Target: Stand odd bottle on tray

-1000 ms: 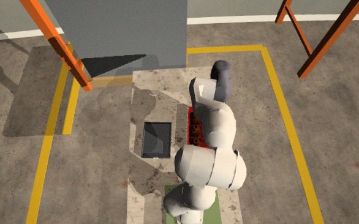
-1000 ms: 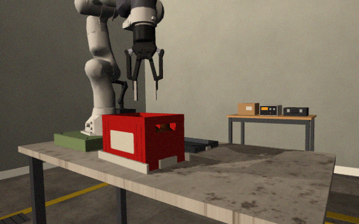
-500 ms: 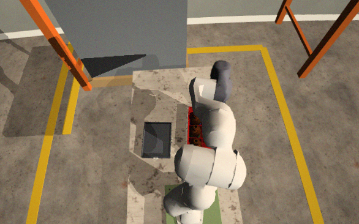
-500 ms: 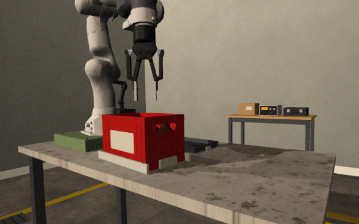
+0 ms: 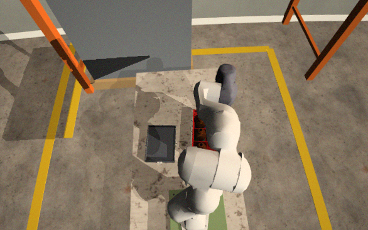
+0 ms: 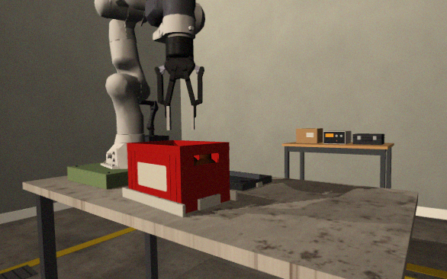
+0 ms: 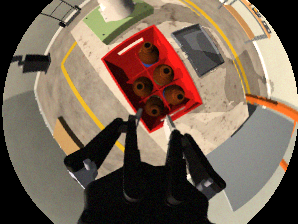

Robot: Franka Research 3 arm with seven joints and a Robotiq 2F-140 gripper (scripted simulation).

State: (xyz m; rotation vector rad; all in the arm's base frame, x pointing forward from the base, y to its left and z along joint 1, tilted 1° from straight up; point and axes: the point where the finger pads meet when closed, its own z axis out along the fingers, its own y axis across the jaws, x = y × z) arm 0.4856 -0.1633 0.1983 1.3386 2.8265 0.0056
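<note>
The brown bottle lies 8 cm behind my hand, 1 cm to the left of it and 16 cm below it. Round my hand: dark tray: 9 cm behind, 35 cm to the left, 23 cm below; then red crate: 8 cm behind, 5 cm to the left, 16 cm below.
</note>
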